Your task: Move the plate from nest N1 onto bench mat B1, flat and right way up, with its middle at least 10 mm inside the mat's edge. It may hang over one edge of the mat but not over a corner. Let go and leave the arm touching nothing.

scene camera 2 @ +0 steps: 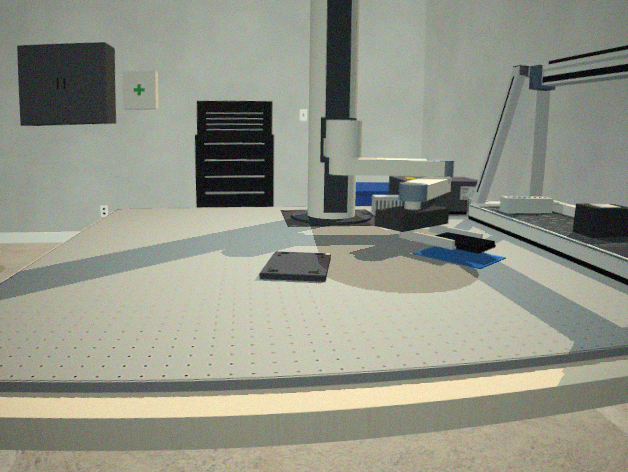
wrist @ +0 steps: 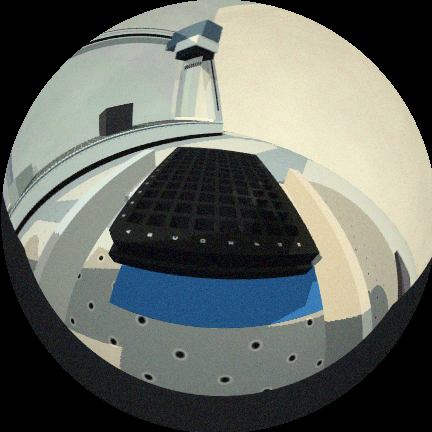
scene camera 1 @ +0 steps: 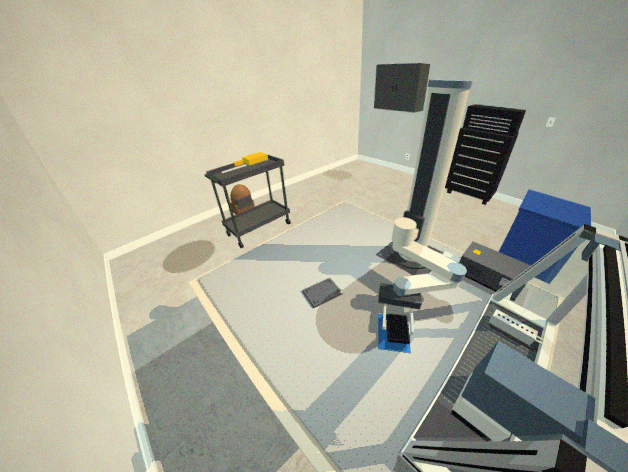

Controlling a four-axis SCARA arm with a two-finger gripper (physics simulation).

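Pixels of known places: gripper, fingertip midpoint: (scene camera 2: 468,241) (wrist: 219,165) (scene camera 1: 397,330); arm's base, origin of the base link: (scene camera 2: 330,221).
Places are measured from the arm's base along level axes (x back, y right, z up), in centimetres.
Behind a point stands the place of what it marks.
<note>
The black plate (scene camera 1: 398,328) @[x -50.1, y -21.5, z 4.6 cm] (scene camera 2: 474,243) @[x -54.1, y -22.1, z 4.9 cm] (wrist: 215,200) @[x -47.2, y -19.1, z 4.9 cm] is level and right way up, its open wells and lettering facing up in the wrist view. My gripper (scene camera 1: 398,323) @[x -51.4, y -21.9, z 4.7 cm] (scene camera 2: 467,238) @[x -51.4, y -21.9, z 4.7 cm] (wrist: 219,165) @[x -51.4, y -21.9, z 4.7 cm] is shut on it, one finger along each side. The plate hangs low over the blue bench mat B1 (scene camera 1: 385,346) @[x -58.7, y -21.6, z 1.5 cm] (scene camera 2: 441,255) @[x -50.7, y -16.0, z 1.5 cm] (wrist: 215,302) @[x -44.6, y -16.8, z 1.5 cm], with a small gap below it in the scene camera 2 view. Blue shows along the mat's near side in the wrist view; the plate hides the rest. Nest N1 (scene camera 1: 321,292) @[x -57.7, y 16.4, z 2.4 cm] (scene camera 2: 296,266) @[x -59.8, y 17.3, z 2.5 cm], a flat dark square, holds no plate.
The arm's column (scene camera 1: 441,167) @[x -4.9, y -5.7, z 56.5 cm] (scene camera 2: 317,106) @[x -5.0, y 5.6, z 35.4 cm] stands behind the mat. A framed machine deck (scene camera 1: 456,355) @[x -42.6, y -44.3, z 1.3 cm] (scene camera 2: 548,248) @[x -49.5, y -44.9, z 2.1 cm] with a white block (scene camera 1: 515,326) @[x -21.9, y -56.9, z 10.6 cm] (scene camera 2: 525,204) @[x -22.7, y -54.7, z 8.8 cm] lies to the right. A dark box (scene camera 1: 494,264) @[x 8.1, y -39.8, z 12.8 cm] stands beside the column's base.
</note>
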